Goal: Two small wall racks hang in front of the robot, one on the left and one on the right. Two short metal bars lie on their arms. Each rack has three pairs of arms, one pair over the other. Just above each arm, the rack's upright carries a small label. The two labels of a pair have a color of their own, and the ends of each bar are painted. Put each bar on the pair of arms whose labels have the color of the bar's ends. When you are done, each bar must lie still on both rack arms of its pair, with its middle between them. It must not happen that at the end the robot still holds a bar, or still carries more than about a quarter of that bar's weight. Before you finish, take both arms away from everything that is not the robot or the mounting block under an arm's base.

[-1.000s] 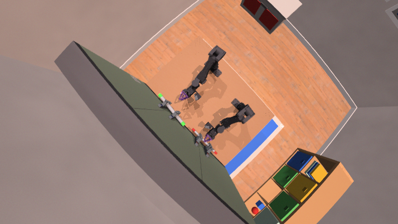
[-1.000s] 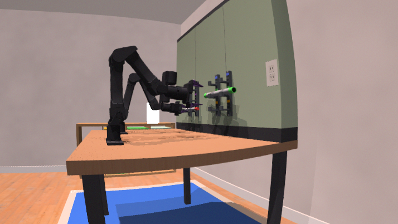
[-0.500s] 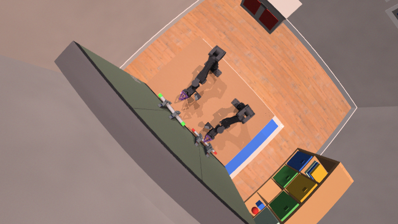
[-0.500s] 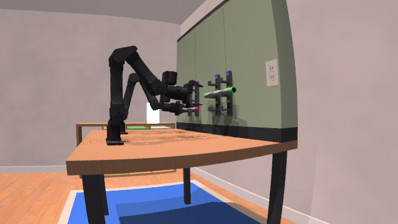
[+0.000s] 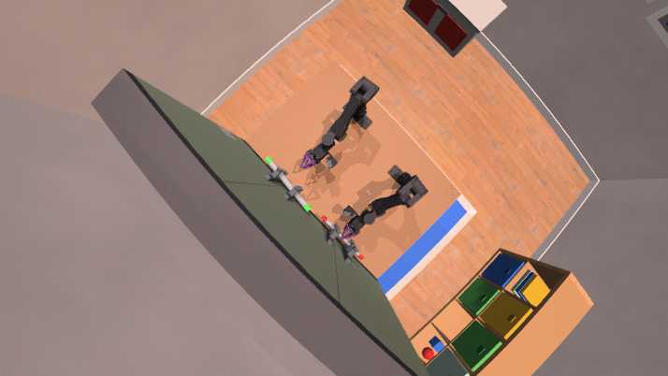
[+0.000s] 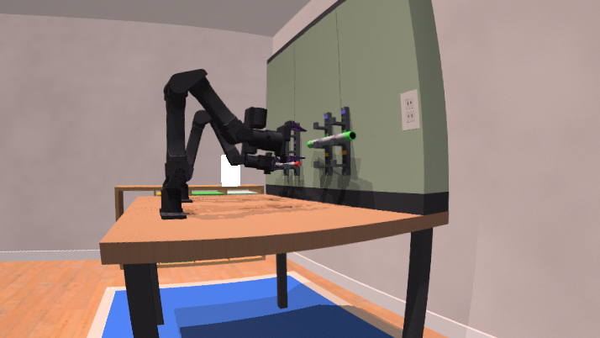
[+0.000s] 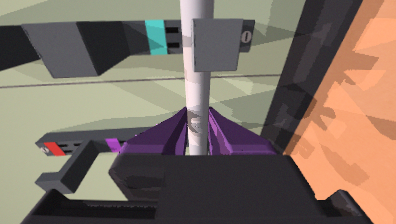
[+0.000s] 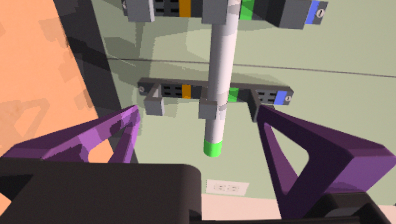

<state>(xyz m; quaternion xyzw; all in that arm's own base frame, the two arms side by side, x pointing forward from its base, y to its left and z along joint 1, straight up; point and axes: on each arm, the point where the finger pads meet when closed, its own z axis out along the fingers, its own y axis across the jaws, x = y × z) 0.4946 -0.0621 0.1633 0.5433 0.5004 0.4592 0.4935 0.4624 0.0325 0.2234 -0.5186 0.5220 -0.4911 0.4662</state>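
Right now my left hand is right at the red-ended bar. From my left hand the other things lie so: black strip 8 cm ahead, 21 cm to the right, 13 cm below; then green wall panel 14 cm ahead, 20 cm to the right, 26 cm above; then green-ended bar 7 cm ahead, 39 cm to the right, 8 cm above.
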